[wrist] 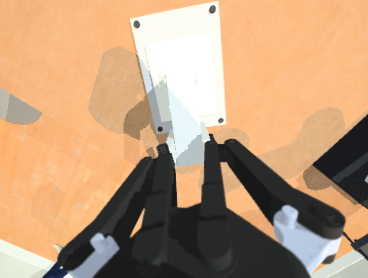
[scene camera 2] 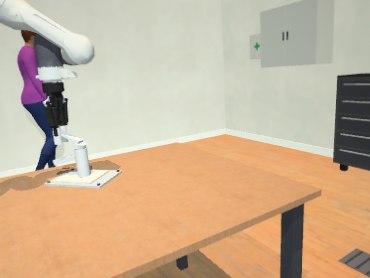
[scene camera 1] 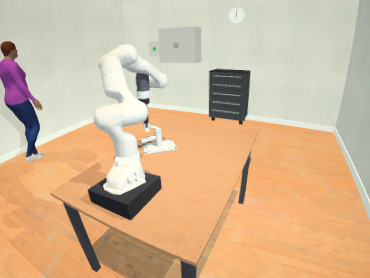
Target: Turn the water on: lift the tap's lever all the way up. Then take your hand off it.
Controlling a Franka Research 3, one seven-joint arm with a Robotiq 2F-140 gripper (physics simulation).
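Observation:
The white tap's post [scene camera 1: 158, 138] [scene camera 2: 82, 162] stands upright on a pale base plate [scene camera 1: 171, 146] [scene camera 2: 111, 177] [wrist: 175, 21] with dark bolts at its corners. The flat white lever [scene camera 1: 154, 128] [scene camera 2: 73, 138] [wrist: 187, 127] runs out from the top of the post, its outer end tilted somewhat upward. A lower spout [scene camera 2: 63, 161] sticks out beneath it on the same side. My gripper [scene camera 1: 147, 129] [scene camera 2: 59, 137] [wrist: 189, 133] points down and is shut on the lever's outer end, one finger at each side. The fingertip pads are partly hidden by the lever in the wrist view.
The tap stands on the wooden table [scene camera 1: 200, 190] [scene camera 2: 190, 200], beyond the arm's black base block [scene camera 1: 112, 200]. A person in a purple top [scene camera 1: 16, 82] [scene camera 2: 30, 82] is on the floor beyond the table. A dark drawer cabinet [scene camera 1: 229, 95] [scene camera 2: 352, 117] stands by the wall.

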